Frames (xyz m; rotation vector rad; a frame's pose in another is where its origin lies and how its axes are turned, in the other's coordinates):
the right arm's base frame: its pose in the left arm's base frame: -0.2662 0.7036 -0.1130 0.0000 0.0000 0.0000
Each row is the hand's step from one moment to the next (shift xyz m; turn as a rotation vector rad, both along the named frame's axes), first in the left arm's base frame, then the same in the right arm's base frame.
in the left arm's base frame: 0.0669 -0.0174 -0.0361 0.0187 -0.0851 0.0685
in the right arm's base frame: 0.0669 -0.0174 -0.0361 0.0187 -0.0851 0.0685
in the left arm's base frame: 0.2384 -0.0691 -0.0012 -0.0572 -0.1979 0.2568
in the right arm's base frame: 0.2384 -0.0691 -0.0012 -0.0572 -0.1979 0.2568
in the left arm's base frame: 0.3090 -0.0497 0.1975 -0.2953 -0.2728 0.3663
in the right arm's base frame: 0.3090 -0.0497 0.1975 -0.2953 -0.2728 0.3663
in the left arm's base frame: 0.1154 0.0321 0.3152 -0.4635 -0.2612 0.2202
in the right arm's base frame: 0.1154 0.0321 0.3152 -0.4635 -0.2612 0.2202
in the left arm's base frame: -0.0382 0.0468 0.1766 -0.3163 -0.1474 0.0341
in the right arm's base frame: -0.0382 0.0468 0.1766 -0.3163 -0.1474 0.0341
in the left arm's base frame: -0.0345 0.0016 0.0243 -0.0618 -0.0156 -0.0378
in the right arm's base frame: -0.0345 0.0016 0.0243 -0.0618 -0.0156 -0.0378
